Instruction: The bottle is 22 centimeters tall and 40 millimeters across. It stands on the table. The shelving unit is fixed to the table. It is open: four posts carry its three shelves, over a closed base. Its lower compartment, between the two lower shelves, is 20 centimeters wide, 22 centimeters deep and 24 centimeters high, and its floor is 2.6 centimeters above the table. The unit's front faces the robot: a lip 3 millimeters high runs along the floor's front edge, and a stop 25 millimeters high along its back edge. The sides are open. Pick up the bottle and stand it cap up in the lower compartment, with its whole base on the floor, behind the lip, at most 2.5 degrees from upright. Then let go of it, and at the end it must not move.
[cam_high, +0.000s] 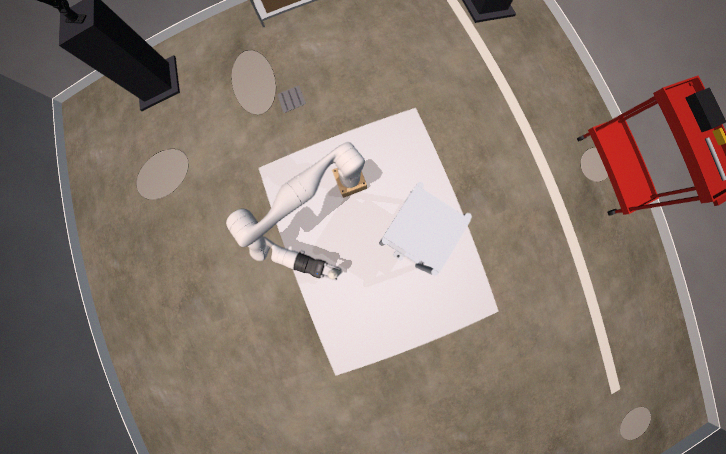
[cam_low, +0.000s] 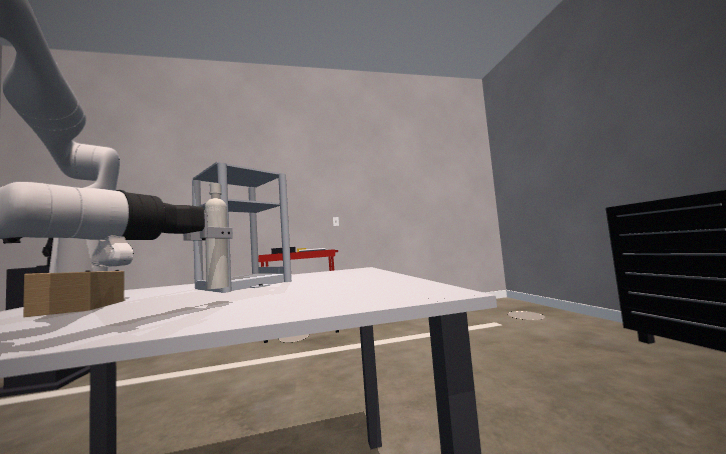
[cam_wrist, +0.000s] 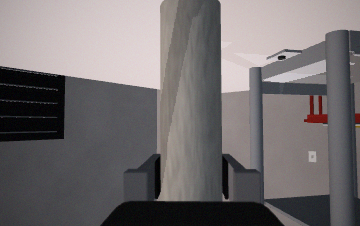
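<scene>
Right now my hand is 50 mm past the shelving unit, 380 mm to the right of it and 40 mm below it.
</scene>
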